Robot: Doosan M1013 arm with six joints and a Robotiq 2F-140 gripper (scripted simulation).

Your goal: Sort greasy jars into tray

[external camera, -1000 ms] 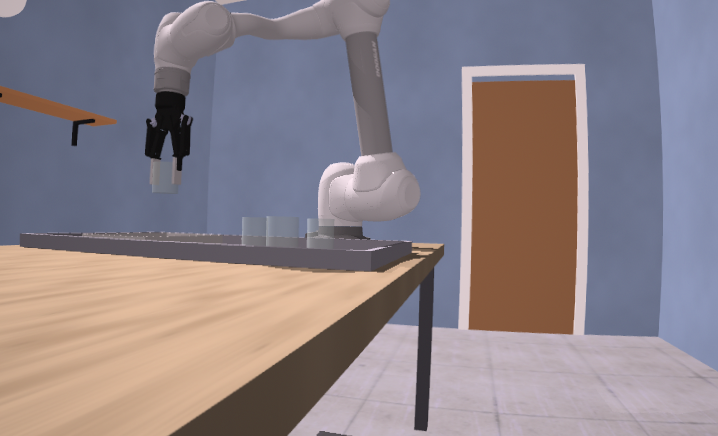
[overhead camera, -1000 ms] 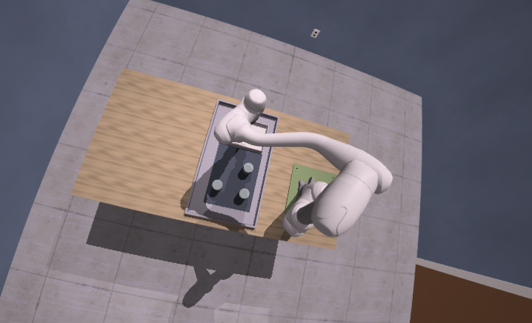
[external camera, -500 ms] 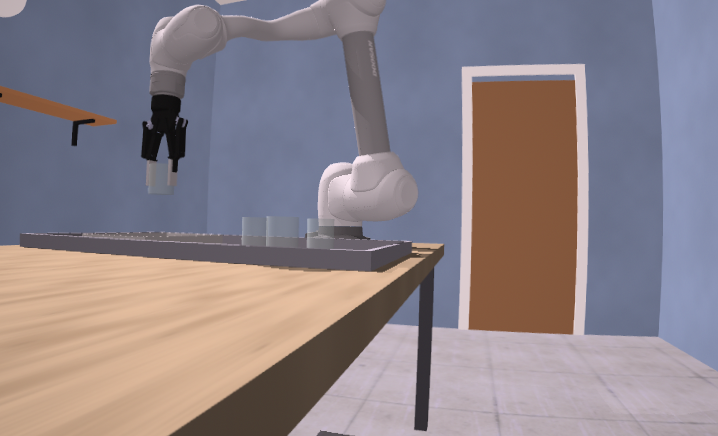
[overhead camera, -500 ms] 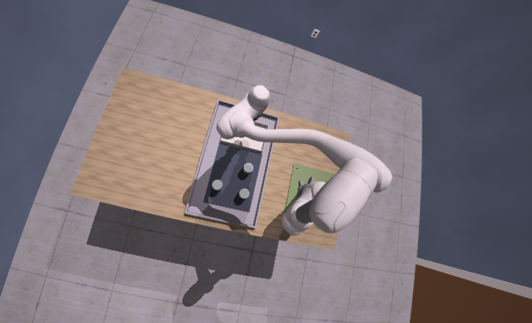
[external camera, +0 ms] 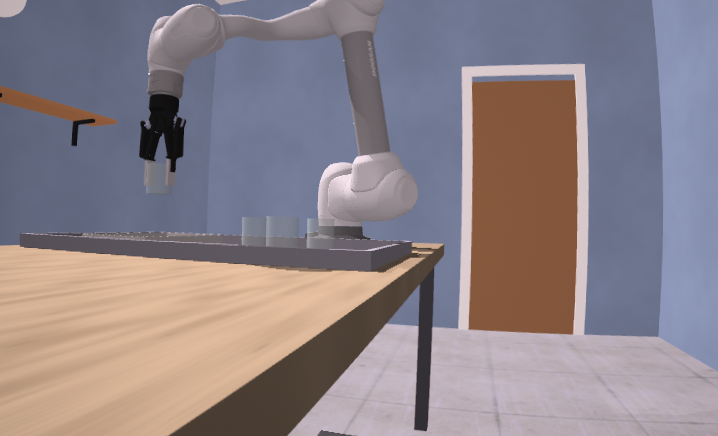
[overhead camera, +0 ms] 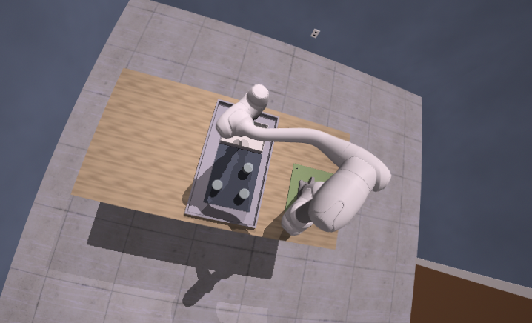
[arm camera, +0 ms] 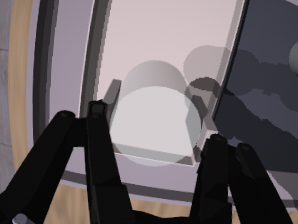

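Right now my hand is 180 mm above the white tray. The rest, counted from my hand: dark drying mat (320 mm to the left, 180 mm below); then grey steel top (210 mm to the left, 190 mm below, 10 mm ahead).
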